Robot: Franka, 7 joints.
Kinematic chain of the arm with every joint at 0, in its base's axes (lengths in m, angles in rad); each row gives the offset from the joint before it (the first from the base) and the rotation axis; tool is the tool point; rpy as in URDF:
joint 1: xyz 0 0 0.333 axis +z
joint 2: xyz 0 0 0 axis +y
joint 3: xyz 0 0 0.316 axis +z
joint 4: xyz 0.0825 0 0 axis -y
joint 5: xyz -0.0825 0 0.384 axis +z
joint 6: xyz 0 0 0 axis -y
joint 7: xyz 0.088 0 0 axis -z
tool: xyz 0 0 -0.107 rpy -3.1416 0 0
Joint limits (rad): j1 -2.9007..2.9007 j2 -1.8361..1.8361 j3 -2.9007..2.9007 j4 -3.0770..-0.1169 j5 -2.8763..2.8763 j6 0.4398..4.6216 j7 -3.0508..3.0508
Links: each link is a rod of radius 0.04 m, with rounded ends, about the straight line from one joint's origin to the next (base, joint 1, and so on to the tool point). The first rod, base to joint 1, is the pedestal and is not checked.
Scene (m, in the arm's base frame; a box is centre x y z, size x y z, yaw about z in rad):
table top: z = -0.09
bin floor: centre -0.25 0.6 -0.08 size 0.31 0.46 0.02 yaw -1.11
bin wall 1: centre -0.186 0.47 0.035 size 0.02 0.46 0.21 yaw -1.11
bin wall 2: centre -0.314 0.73 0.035 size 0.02 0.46 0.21 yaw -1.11
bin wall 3: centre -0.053 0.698 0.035 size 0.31 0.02 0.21 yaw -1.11
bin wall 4: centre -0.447 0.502 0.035 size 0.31 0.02 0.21 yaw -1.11
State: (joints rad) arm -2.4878 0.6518 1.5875 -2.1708 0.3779 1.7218 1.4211
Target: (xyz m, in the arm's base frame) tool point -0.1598 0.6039 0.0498
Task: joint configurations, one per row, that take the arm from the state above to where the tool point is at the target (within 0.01 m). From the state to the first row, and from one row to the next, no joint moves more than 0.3 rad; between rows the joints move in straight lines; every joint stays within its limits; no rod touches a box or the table.
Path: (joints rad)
1: -2.2137 0.4180 1.8434 -2.0875 0.4082 1.7552 1.4211
2: -1.9397 0.1842 2.0993 -2.0042 0.4384 1.7887 1.4211
3: -1.6656 -0.0496 2.3553 -1.9209 0.4687 1.8221 1.4211
4: -1.3916 -0.2834 2.6112 -1.8376 0.4990 1.8556 1.4211
5: -1.1175 -0.5173 2.8671 -1.7543 0.5292 1.8890 1.4211
6: -1.1226 -0.7380 2.8839 -1.6754 0.5423 1.9728 1.4211
7: -1.1277 -0.9588 2.9007 -1.5964 0.5553 2.0567 1.4211

